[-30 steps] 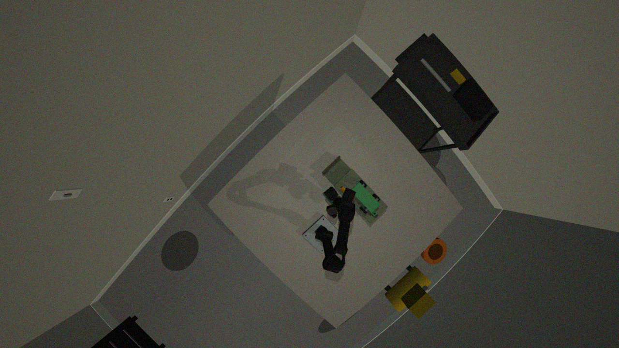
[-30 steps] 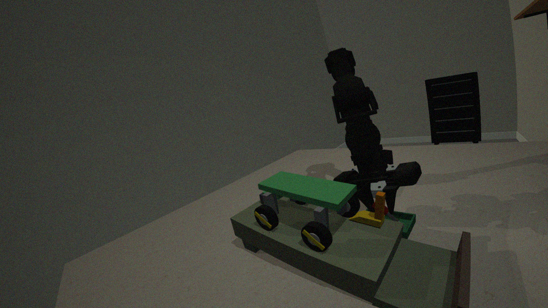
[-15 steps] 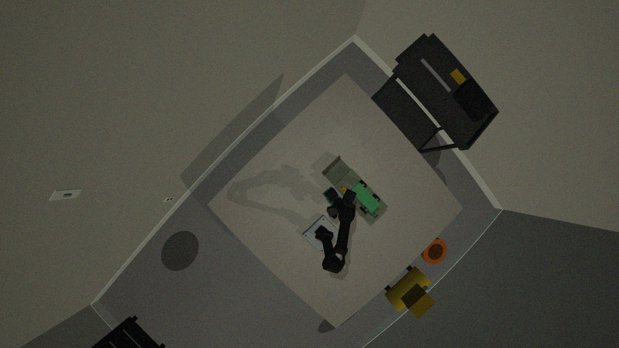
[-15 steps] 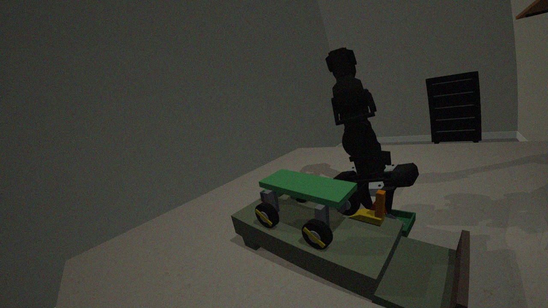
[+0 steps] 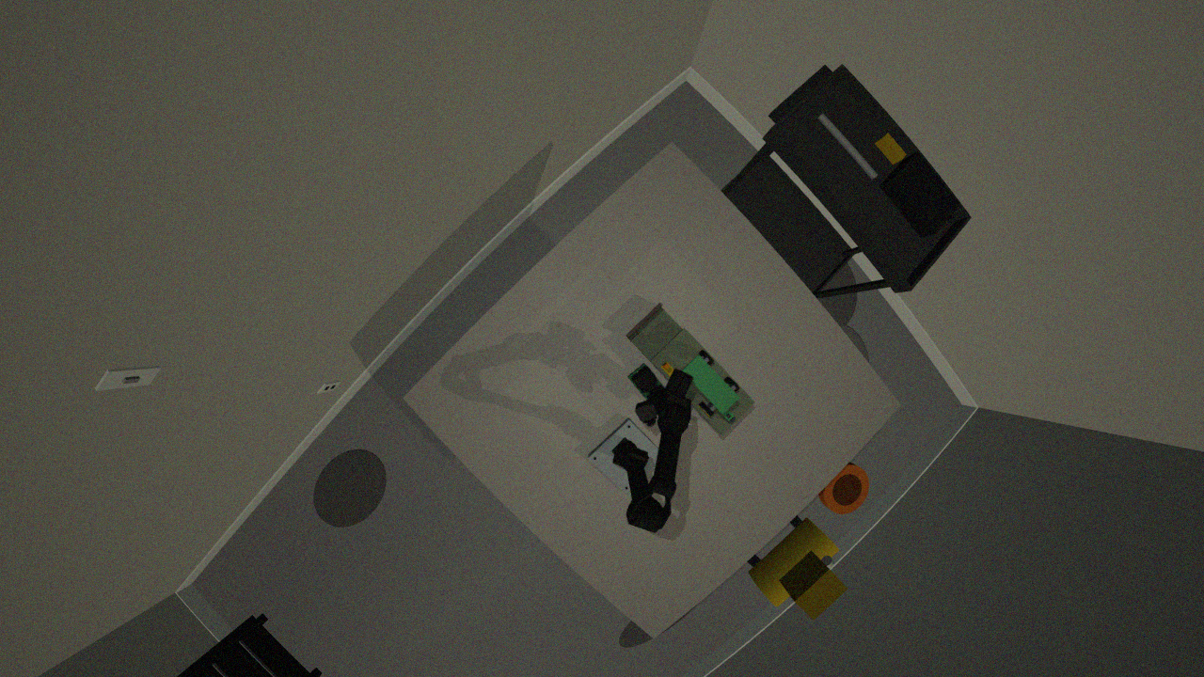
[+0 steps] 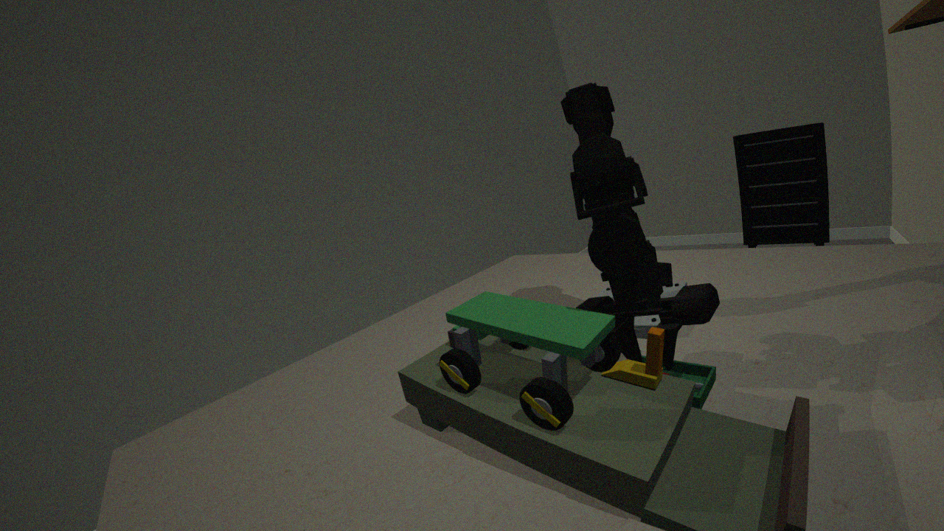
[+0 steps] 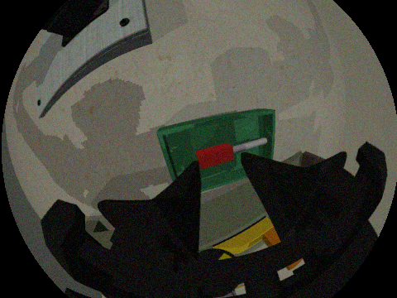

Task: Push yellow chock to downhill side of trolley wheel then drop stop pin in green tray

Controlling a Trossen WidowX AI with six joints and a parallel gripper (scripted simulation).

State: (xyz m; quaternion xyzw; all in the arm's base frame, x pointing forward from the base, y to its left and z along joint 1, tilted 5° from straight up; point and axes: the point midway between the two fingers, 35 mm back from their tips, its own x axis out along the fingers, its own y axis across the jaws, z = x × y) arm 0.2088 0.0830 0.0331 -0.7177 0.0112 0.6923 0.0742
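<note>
My gripper tip is 2 cm to the right of the red-headed stop pin and 1 cm above it. From my gripper tip the other things lie so: trolley 13 cm ahead, 10 cm to the right, 9 cm above; then yellow chock 8 cm ahead, 6 cm above; then green tray 3 cm below, 1 cm to the left.
</note>
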